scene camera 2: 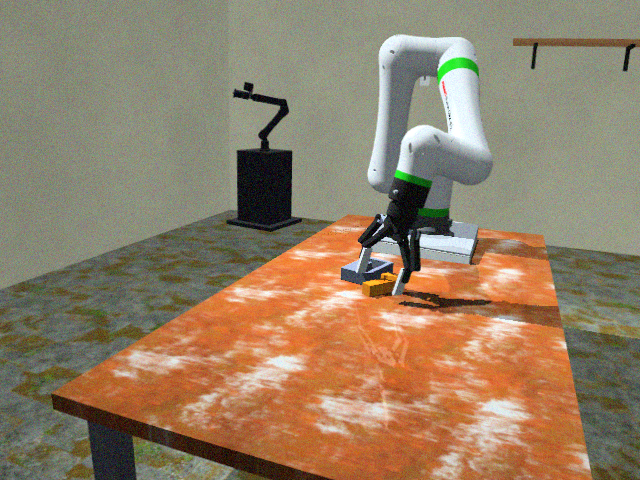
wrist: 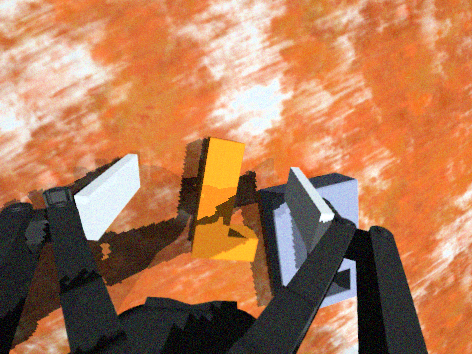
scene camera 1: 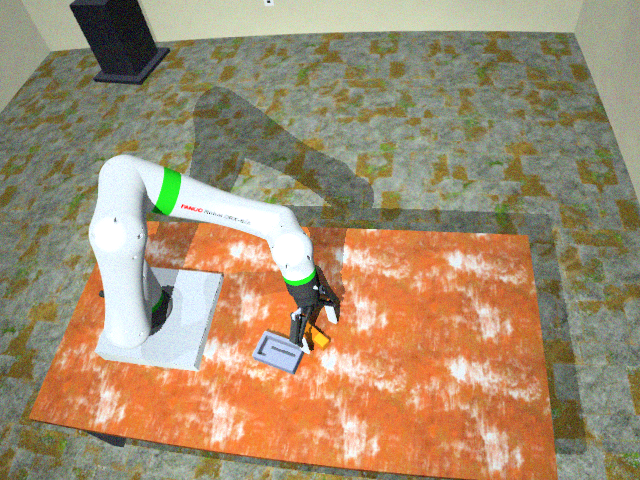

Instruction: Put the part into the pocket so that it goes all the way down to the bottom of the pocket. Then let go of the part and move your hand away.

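Places are measured from the arm's base along level axes (x ahead, y left, z up), in millimetres.
Where they show: gripper, between the fingertips: [scene camera 2: 377, 283] [wrist: 213, 176] [scene camera 1: 319, 336]; arm's base, origin of its link: [scene camera 2: 428, 228].
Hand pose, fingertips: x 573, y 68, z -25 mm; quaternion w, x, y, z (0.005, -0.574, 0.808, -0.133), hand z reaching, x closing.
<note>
Each offset is from my fingertips to the centre of the thing. Level surfaces: height alone.
The orange L-shaped part {dx -30, dy -10, dz -14 mm} [scene camera 1: 321, 339] [scene camera 2: 375, 287] [wrist: 218, 200] lies flat on the table, beside the pocket block and apart from it. The grey-blue block {dx -108, dy -81, dz -11 mm} [scene camera 1: 275, 359] [scene camera 2: 351, 275] [wrist: 345, 192] has an L-shaped pocket; in the wrist view a finger hides much of it. My gripper [scene camera 1: 320, 332] [scene camera 2: 381, 279] [wrist: 213, 176] is open and empty, tilted, low above the part. Its pale fingertips stand on either side of the part. In the wrist view the right fingertip overlaps the block, and whether they touch is unclear.
The orange and white table {dz -29 mm} [scene camera 1: 439, 330] [scene camera 2: 289, 392] carries the arm's pale base plate [scene camera 1: 199, 289] [scene camera 2: 473, 245]. A black pedestal [scene camera 1: 121, 41] [scene camera 2: 264, 186] stands on the floor beyond the table. A wall shelf [scene camera 2: 578, 42] shows at the upper right in scene camera 2.
</note>
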